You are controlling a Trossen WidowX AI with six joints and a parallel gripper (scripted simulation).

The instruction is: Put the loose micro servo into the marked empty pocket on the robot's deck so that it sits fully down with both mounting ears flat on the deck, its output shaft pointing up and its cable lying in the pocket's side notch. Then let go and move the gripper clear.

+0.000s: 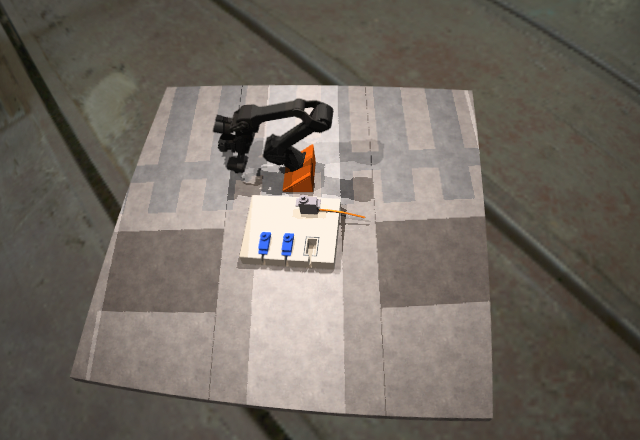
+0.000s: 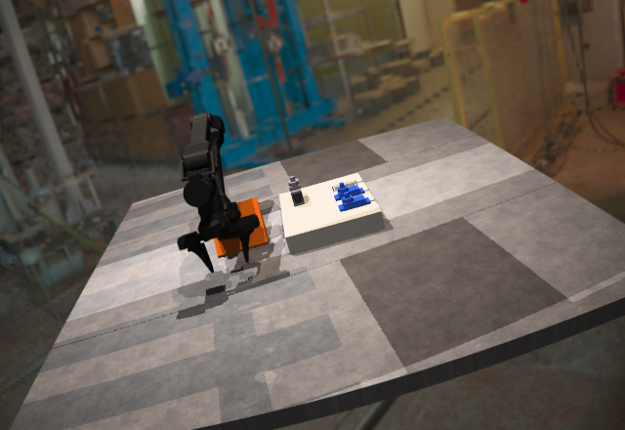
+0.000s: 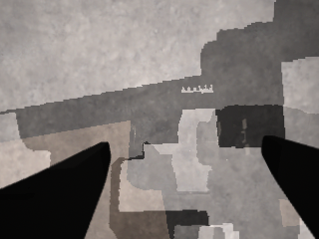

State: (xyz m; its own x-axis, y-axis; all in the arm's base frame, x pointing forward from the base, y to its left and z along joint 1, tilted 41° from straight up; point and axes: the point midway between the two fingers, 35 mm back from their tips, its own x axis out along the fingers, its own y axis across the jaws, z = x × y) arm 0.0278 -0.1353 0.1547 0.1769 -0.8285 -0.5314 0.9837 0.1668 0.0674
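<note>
The raised slab is 190 mm ahead of my gripper tip, 250 mm to the left of it and 20 mm below it.
</note>
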